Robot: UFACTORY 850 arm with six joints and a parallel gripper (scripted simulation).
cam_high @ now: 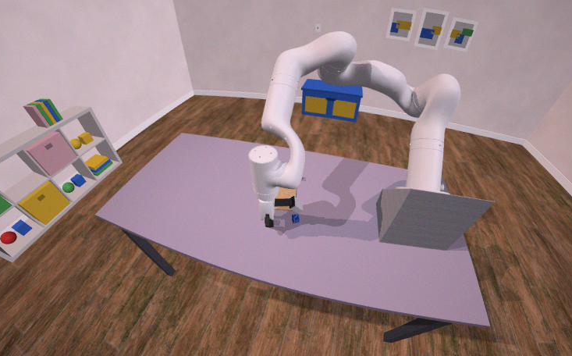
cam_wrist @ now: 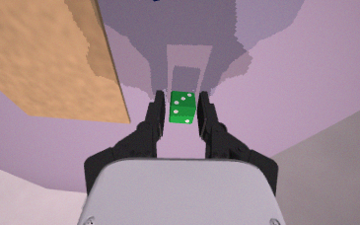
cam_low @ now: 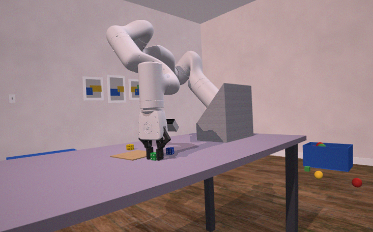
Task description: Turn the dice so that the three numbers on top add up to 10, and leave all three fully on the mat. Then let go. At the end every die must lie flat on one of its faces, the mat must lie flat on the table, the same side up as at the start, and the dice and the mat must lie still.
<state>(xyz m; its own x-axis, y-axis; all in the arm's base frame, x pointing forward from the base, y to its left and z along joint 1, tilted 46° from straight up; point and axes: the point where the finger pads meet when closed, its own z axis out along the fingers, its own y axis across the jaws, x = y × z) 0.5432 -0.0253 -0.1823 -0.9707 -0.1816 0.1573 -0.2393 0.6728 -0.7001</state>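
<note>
Now: hand 10 mm above the green die. The rest, counted from my hand: blue die 100 mm behind, 30 mm to the right, 10 mm below; tan mat 140 mm to the right, 20 mm below; yellow die 60 mm behind, 270 mm to the right, 10 mm below.
</note>
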